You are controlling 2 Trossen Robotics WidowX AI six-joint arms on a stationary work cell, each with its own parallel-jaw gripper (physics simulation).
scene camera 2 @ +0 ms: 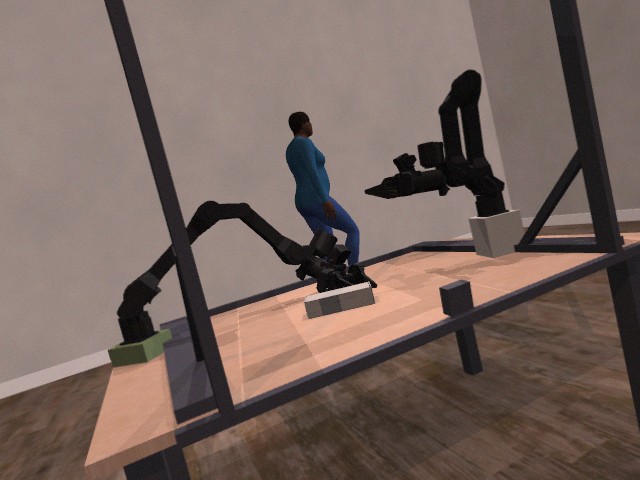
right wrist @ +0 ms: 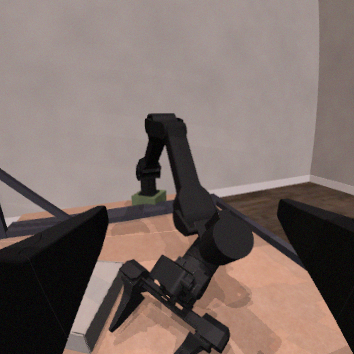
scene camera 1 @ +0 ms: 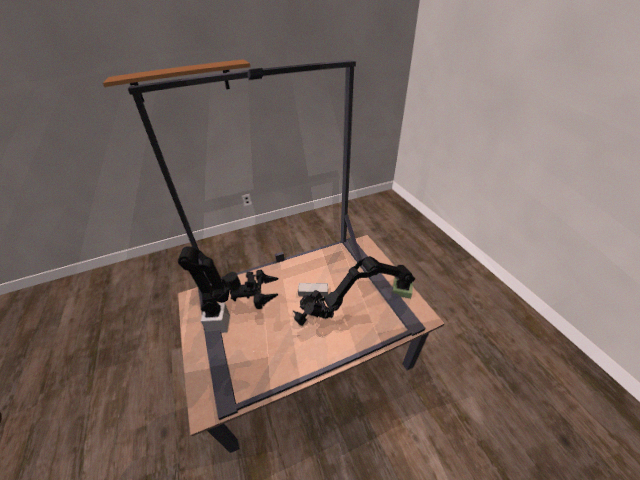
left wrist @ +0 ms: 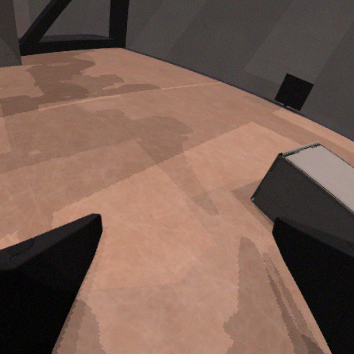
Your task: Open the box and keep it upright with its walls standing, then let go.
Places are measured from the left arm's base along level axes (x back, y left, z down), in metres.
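Where they show: left gripper, fingertip midpoint: (right wrist: 130, 353) (scene camera 1: 298, 304) (left wrist: 189, 224); right gripper, fingertip midpoint: (scene camera 2: 367, 191) (right wrist: 193, 210) (scene camera 1: 278, 286); left arm's base at its link origin: (scene camera 2: 139, 338) (right wrist: 148, 192) (scene camera 1: 403, 284); right arm's base at its link origin: (scene camera 2: 492, 214) (scene camera 1: 213, 311).
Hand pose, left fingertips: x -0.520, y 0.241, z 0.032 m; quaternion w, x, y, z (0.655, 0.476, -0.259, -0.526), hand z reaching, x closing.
Each offset is from my left fingertips to the top centre of the thing. Level surfaces: height alone.
A small flat box @(dy -0.107, dx +0.052, dz -0.030 m) (scene camera 1: 313, 287) (scene camera 2: 340, 305) (left wrist: 320, 182) (right wrist: 95, 305) with a pale top and grey sides lies on the table, lid down. My left gripper (scene camera 1: 301, 309) (left wrist: 189, 224) (right wrist: 144, 342) is open and empty, low beside the box's long side; in the left wrist view its right finger overlaps the box's dark side, and contact cannot be told. In scene camera 2 the box partly hides its fingers. My right gripper (scene camera 1: 277, 287) (scene camera 2: 366, 191) is open and empty, raised above the table, to the left of the box in scene camera 1.
The wooden table @(dz +0.012 m) (scene camera 1: 248, 356) (scene camera 2: 279, 351) has dark frame bars along its edges and upright posts (scene camera 1: 347, 155) (scene camera 2: 149, 134). A small black block @(dy -0.288, dx -0.215, dz -0.045 m) (scene camera 1: 279, 257) (scene camera 2: 456, 298) (left wrist: 295, 91) sits at one long edge. A person (scene camera 2: 307, 175) in blue stands beyond the table in scene camera 2.
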